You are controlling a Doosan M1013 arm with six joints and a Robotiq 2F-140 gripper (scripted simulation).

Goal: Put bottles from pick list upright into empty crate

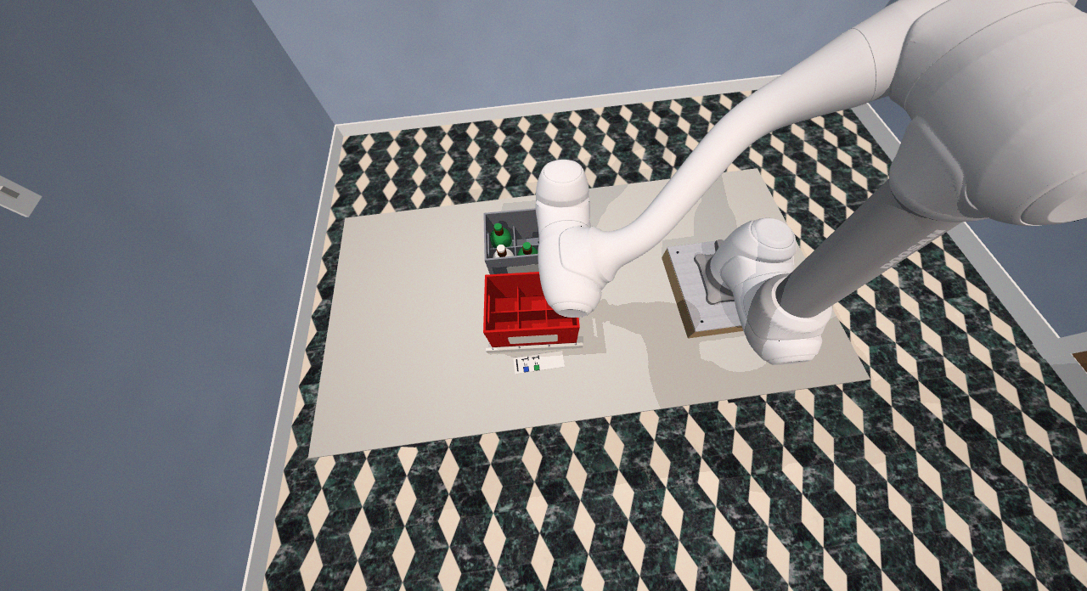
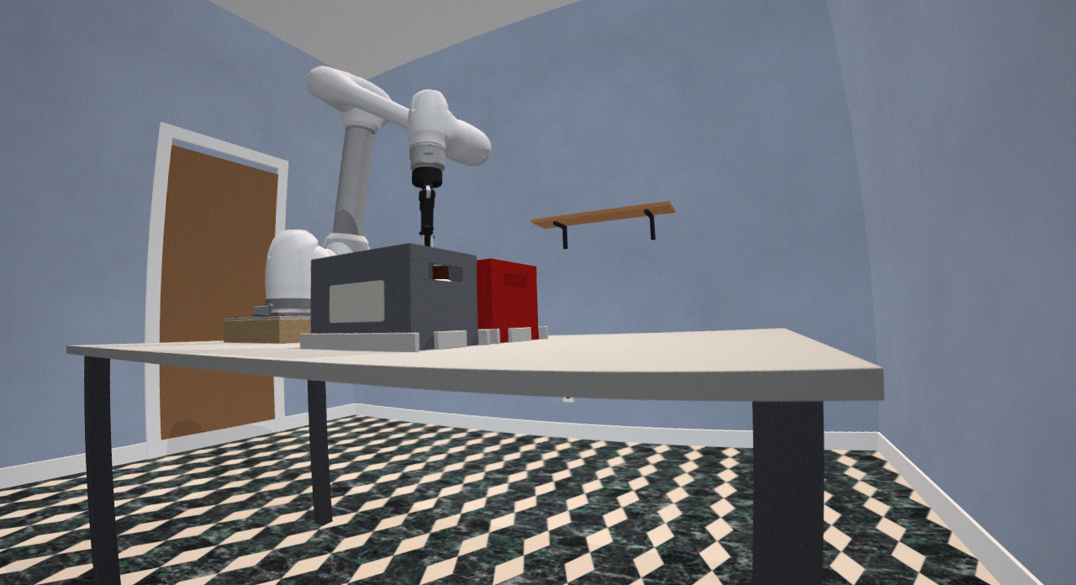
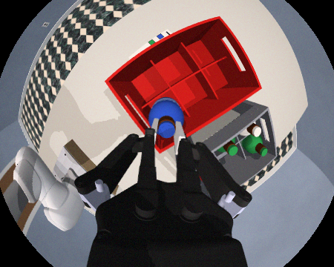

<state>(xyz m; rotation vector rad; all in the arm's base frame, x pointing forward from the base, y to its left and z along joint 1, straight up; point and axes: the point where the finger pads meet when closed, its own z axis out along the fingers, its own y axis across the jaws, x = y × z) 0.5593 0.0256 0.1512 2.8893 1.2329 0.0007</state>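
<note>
Right now the blue-label bottle is 80 mm below my hand. The rest, counted from my hand: white-label bottle (180 mm ahead, 150 mm to the right, 140 mm below); then red crate (90 mm ahead, 50 mm to the left, 140 mm below); then grey crate (90 mm ahead, 200 mm to the right, 140 mm below).
</note>
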